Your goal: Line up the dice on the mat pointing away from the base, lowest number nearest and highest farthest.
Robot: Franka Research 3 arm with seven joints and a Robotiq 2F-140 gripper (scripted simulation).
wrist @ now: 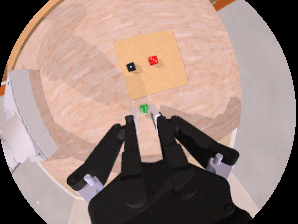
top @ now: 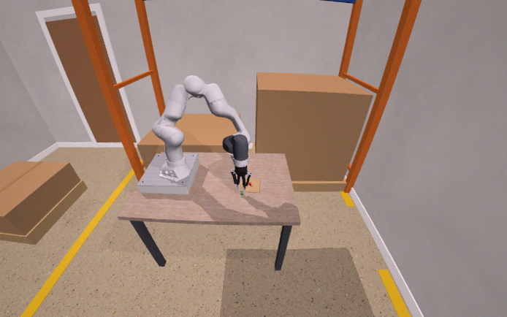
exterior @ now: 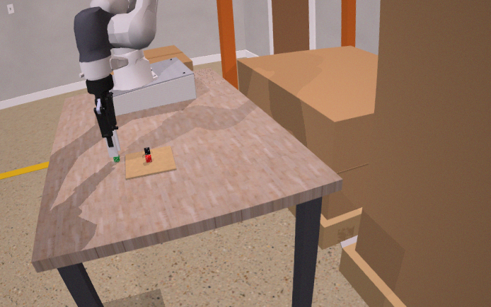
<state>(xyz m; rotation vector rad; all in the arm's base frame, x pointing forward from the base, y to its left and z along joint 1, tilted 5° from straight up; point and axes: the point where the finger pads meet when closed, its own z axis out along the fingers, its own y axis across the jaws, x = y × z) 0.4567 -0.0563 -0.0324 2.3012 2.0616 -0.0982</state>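
My hand is 5 cm above the green die. Also, from my hand: tan mat 4 cm ahead, 10 cm to the left, 5 cm below; red die 4 cm ahead, 10 cm to the left, 4 cm below; black die 10 cm to the left, 4 cm below.
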